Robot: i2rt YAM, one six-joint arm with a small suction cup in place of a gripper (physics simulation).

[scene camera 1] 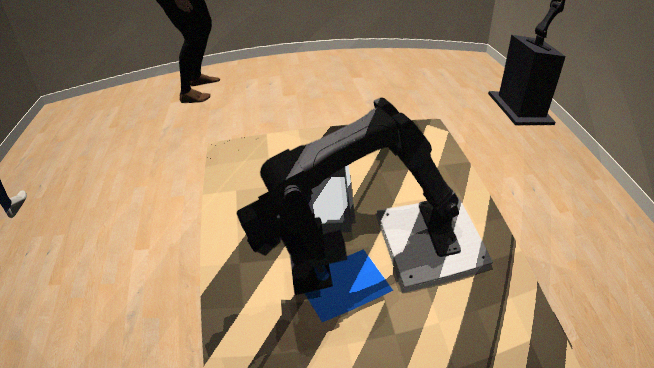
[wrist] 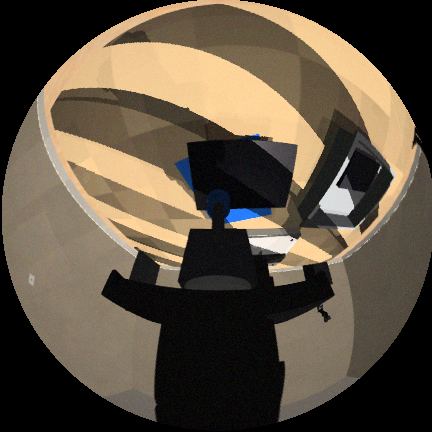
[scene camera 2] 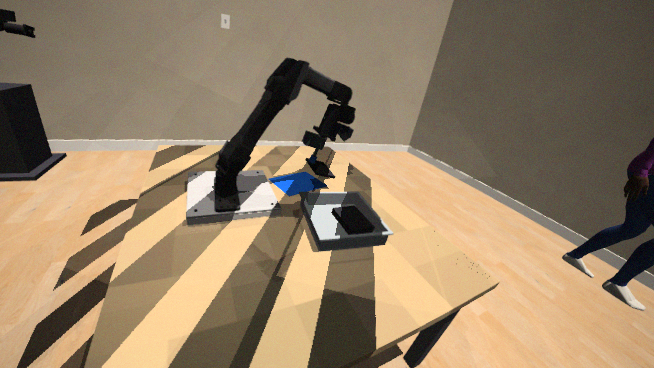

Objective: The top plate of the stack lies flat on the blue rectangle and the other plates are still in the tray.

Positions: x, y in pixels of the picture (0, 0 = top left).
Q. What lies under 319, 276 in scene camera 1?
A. The suction cup.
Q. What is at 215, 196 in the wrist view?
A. The suction cup.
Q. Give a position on a blue rectangle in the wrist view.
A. At 243, 213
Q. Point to a grey tray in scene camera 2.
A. At 328, 234
